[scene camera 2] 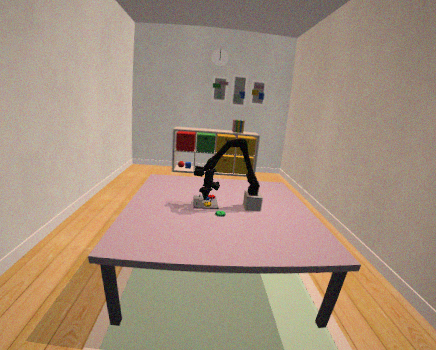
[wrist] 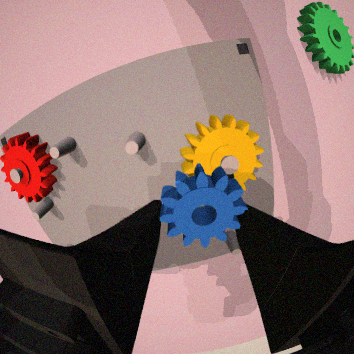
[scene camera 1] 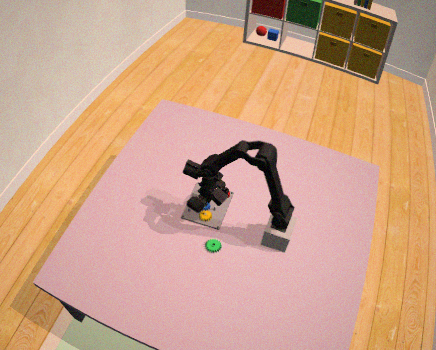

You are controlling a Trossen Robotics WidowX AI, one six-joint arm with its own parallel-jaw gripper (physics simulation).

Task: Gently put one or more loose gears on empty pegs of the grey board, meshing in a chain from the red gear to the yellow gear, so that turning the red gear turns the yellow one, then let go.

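Places are measured from the arm's base along level axes (x right, y ahead, z up), in millimetres.
Pixels of known places: gripper, fingertip midpoint: (scene camera 2: 205, 199) (wrist: 198, 208) (scene camera 1: 204, 206); arm's base at its link origin: (scene camera 2: 252, 193) (scene camera 1: 280, 223).
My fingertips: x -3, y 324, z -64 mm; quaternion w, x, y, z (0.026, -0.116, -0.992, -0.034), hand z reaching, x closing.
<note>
For each thing: its top centre in the pictures, then the offset to it from my fingertips. Level surfaces: height alone.
- blue gear at its top centre: (wrist: 205, 216) (scene camera 1: 205, 205) dz +15, dx -1, dy -6 mm
- grey board at its top centre: (wrist: 128, 211) (scene camera 1: 208, 201) (scene camera 2: 205, 198) dz -12, dx +41, dy +1 mm
- yellow gear at its top centre: (wrist: 227, 162) (scene camera 1: 205, 214) (scene camera 2: 207, 202) dz -16, dx -22, dy -17 mm
- mid-board at its top centre: (wrist: 131, 147) dz -13, dx +29, dy -37 mm
- green gear at its top centre: (wrist: 336, 35) (scene camera 1: 213, 244) (scene camera 2: 220, 212) dz -25, dx -141, dy -104 mm
- pink table at its surface level: dz -42 mm
My gripper (wrist: 198, 208) is shut on the blue gear (wrist: 204, 192) (scene camera 1: 207, 206) and holds it above the grey board (wrist: 115, 85) (scene camera 1: 223, 216). In the wrist view the blue gear overlaps the lower edge of the yellow gear (wrist: 220, 142) (scene camera 1: 205, 215) (scene camera 2: 207, 204), which sits on a peg. The red gear (wrist: 27, 165) (scene camera 1: 228, 194) sits on a peg at the board's other side. Bare pegs show in the wrist view: one mid-board (wrist: 135, 143), one near the red gear (wrist: 65, 147) and one below it (wrist: 44, 208). A peg partly shows below the blue gear. The green gear (scene camera 1: 213, 245) (scene camera 2: 220, 213) (wrist: 327, 37) lies off the board.
The board lies on the pink table (scene camera 1: 125, 240) (scene camera 2: 220, 240). The arm's grey base block (scene camera 1: 275, 239) (scene camera 2: 253, 202) stands to the right of the board. The green gear lies near the board's corner, in front of it in scene camera 1. A shelf unit stands far behind.
</note>
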